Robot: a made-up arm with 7 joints. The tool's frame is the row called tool.
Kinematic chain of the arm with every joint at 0, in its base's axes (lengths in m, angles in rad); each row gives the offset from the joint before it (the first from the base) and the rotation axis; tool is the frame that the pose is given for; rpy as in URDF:
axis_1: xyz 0 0 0.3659 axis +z
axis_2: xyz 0 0 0 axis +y
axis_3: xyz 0 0 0.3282 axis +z
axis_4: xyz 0.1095 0 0 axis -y
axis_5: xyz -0.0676 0 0.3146 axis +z
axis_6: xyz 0 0 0 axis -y
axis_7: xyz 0.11 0 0 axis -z
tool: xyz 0 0 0 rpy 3.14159 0 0
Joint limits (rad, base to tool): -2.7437..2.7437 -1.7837..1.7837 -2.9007..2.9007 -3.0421..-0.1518 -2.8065..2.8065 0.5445..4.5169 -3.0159..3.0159
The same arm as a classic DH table. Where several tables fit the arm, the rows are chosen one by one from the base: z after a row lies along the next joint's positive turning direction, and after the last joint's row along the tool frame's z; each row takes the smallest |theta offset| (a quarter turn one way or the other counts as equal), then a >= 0, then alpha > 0; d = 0 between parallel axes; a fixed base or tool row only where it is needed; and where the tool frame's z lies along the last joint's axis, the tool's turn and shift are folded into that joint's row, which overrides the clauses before.
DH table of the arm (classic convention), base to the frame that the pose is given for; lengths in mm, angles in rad. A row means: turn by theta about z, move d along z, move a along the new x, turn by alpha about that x. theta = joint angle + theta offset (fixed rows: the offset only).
axis_1: theta offset 0.0000  d 365.9  a 0.0  alpha -1.5708
axis_2: theta offset 0.0000  d 0.0  a 0.0  alpha 1.5708
axis_3: theta offset 0.0000  d 328.2  a 109.5  alpha 1.5708
axis_4: theta offset 0.0000  d 0.0  a -67.6  alpha -1.5708
axis_5: theta offset 0.0000  d 314.6  a 0.0  alpha 1.5708
axis_6: theta offset 0.0000  d 0.0  a 110.0  alpha 1.5708
axis_7: theta offset 0.0000  d 0.0  a 0.0  alpha 0.0000
Joint limits (rad, base to tool): -2.7437..2.7437 -1.7837..1.7837 -2.9007..2.9007 -3.0421..-0.1518 -2.8065..2.8065 0.5445..4.5169 -3.0159..3.0159

